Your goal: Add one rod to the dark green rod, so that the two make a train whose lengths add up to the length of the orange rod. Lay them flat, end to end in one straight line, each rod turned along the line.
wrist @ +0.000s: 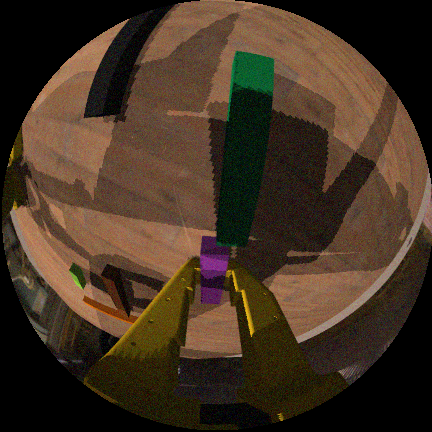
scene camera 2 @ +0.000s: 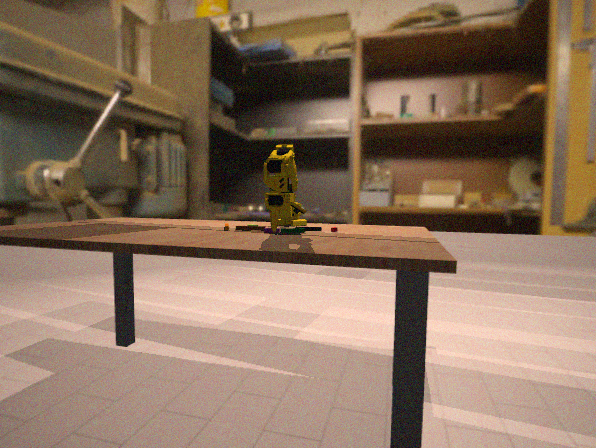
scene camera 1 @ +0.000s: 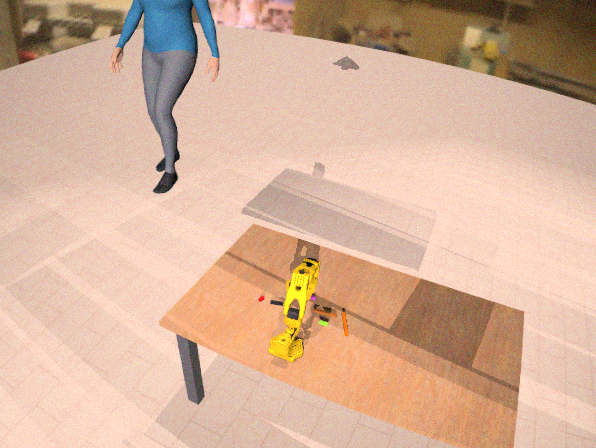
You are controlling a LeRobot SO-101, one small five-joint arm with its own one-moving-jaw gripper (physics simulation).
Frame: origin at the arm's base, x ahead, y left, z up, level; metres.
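Seen in the pictures: hand, its tool point: point(wrist: 201, 267) point(scene camera 2: 273, 230) point(scene camera 1: 308, 298); arm's base, origin of its link: point(scene camera 2: 287, 225) point(scene camera 1: 288, 344).
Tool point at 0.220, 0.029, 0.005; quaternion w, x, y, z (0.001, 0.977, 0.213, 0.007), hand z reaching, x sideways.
Pixels of each thing's middle, then the offset from my tool point to it, as dx, dy, dz.
- dark green rod, middle of its body: point(wrist: 243, 149) point(scene camera 2: 292, 230) -0.011, +0.048, +0.000
- purple rod, middle of its body: point(wrist: 211, 276) point(scene camera 1: 309, 297) +0.007, -0.003, +0.000
- orange rod, middle of its body: point(wrist: 109, 311) point(scene camera 2: 226, 226) point(scene camera 1: 344, 323) -0.054, -0.159, +0.000
- black rod, middle of its body: point(wrist: 130, 37) point(scene camera 1: 280, 303) -0.069, +0.075, +0.000
- brown rod, middle of its body: point(wrist: 118, 297) point(scene camera 2: 250, 227) point(scene camera 1: 325, 312) -0.038, -0.080, +0.000
- lime green rod, middle of its body: point(wrist: 77, 276) point(scene camera 1: 323, 323) -0.086, -0.093, +0.000
- red rod, middle of its body: point(scene camera 2: 334, 229) point(scene camera 1: 261, 298) -0.081, +0.143, +0.000
The dark green rod point(wrist: 245, 165) point(scene camera 2: 292, 231) lies flat on the table, pointing away from the jaws in the wrist view; the arm hides it in scene camera 1. The purple rod point(wrist: 212, 277) point(scene camera 1: 313, 297) is between the jaw tips of my gripper point(wrist: 213, 275), which press on its two sides, so the gripper is shut on it. Its far end is at the dark green rod's near end, offset to the left in the wrist view; whether they touch is unclear. The orange rod point(scene camera 1: 345, 322) point(wrist: 107, 310) point(scene camera 2: 226, 227) lies apart.
A black rod point(wrist: 112, 70) point(scene camera 1: 276, 302) lies left of the dark green one in the wrist view. A brown rod point(wrist: 117, 290) point(scene camera 1: 326, 313) and a lime green rod point(wrist: 77, 276) point(scene camera 1: 324, 323) lie near the orange rod. A red rod point(scene camera 1: 261, 298) point(scene camera 2: 334, 229) lies beyond the black one.
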